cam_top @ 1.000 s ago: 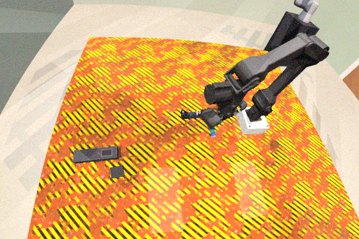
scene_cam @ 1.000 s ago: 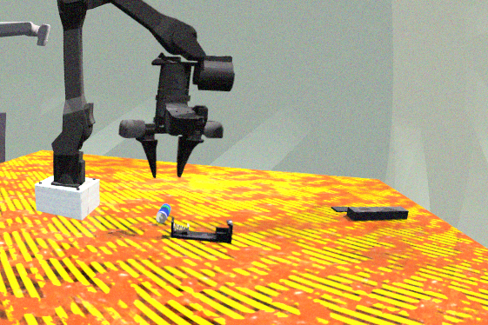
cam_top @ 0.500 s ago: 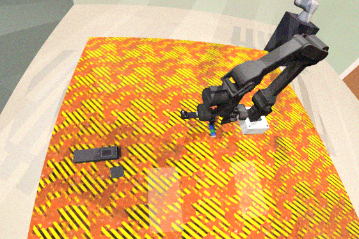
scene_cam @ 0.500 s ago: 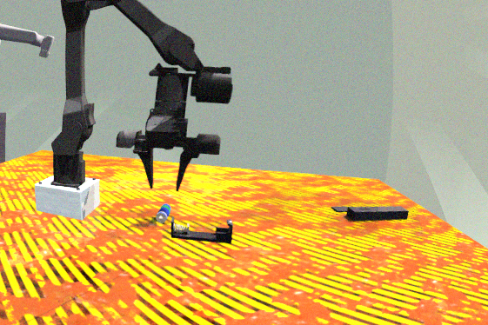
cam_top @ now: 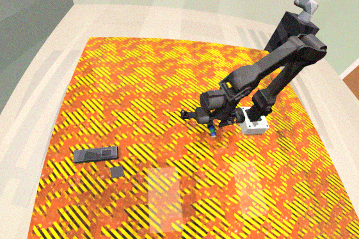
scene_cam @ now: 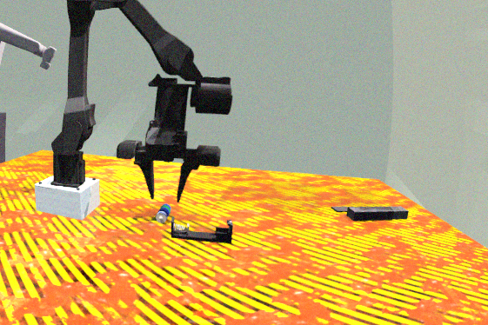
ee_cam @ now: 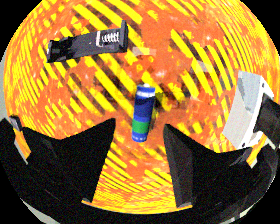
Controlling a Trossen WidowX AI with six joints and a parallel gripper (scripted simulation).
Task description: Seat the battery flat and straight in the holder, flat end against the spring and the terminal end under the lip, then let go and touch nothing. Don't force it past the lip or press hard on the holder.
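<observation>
Now: gripper tip 20 mm above the battery. The rest, counted from my gripper tip: dark square plate 390 mm ahead, 120 mm to the left, 30 mm below.
</observation>
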